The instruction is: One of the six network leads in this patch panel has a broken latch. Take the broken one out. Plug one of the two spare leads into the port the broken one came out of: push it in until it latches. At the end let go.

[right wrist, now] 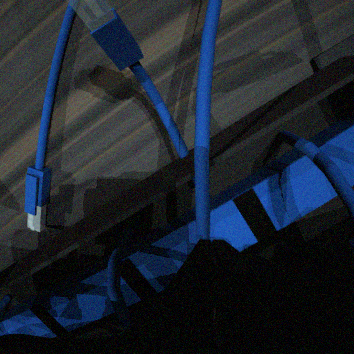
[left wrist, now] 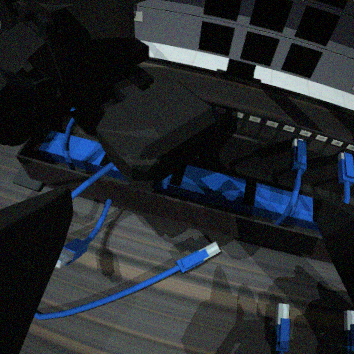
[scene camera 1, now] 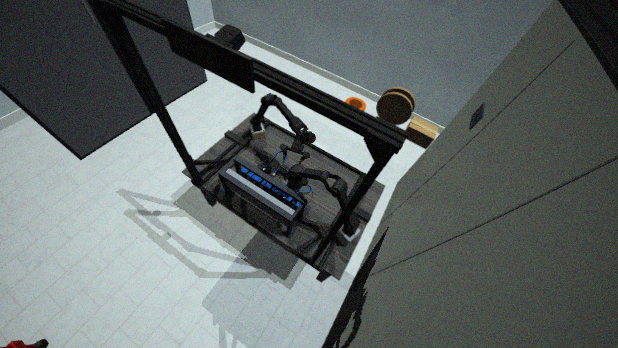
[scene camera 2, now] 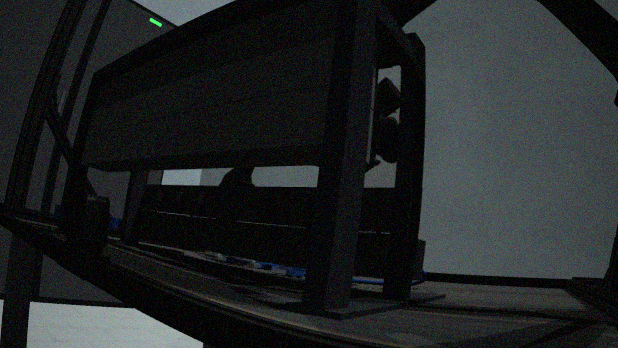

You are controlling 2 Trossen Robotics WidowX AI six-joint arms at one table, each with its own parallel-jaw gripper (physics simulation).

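Pixels of known places: left gripper, fingertip midpoint: [left wrist: 200, 206] [scene camera 1: 290, 164]; right gripper, fingertip midpoint: [right wrist: 209, 250] [left wrist: 111, 148]; left arm's base at its link origin: [scene camera 1: 257, 127]; right arm's base at its link origin: [scene camera 1: 349, 230].
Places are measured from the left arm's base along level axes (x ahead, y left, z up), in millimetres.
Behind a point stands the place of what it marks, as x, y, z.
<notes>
The patch panel [scene camera 1: 249, 188] @[603, -197, 193] [left wrist: 270, 123] @[541, -84, 33] stands on the wooden table, with a tray of blue cable bundles [left wrist: 225, 187] @[535, -32, -29] [right wrist: 232, 225] @[633, 37, -29] in front of its ports. Two blue leads [left wrist: 299, 154] @[500, -86, 25] [left wrist: 345, 168] @[458, -116, 24] sit plugged in at the right of the left wrist view. My right gripper [scene camera 1: 280, 170] [right wrist: 209, 250] @[616, 51, 18] is down at the panel and shut. A blue lead [right wrist: 202, 147] @[612, 85, 0] runs into the dark right at its fingers, and its plug is hidden. My left gripper [scene camera 1: 294, 152] [left wrist: 200, 206] @[488, 81, 139] hangs open and empty above the table behind the tray. A loose lead's plug [left wrist: 197, 258] @[500, 35, -56] [right wrist: 35, 197] @[506, 36, -55] lies on the table below it.
A second loose plug [left wrist: 70, 251] @[567, 132, -12] [right wrist: 112, 35] @[573, 129, -17] lies on the table with its cable running to the tray. Two more plugs [left wrist: 282, 323] @[394, 15, -56] [left wrist: 349, 326] @[333, -40, -61] lie at the lower right of the left wrist view. A black gantry frame [scene camera 1: 328, 103] @[920, -59, 971] spans the table. Scene camera 2 is mostly blocked by dark structure.
</notes>
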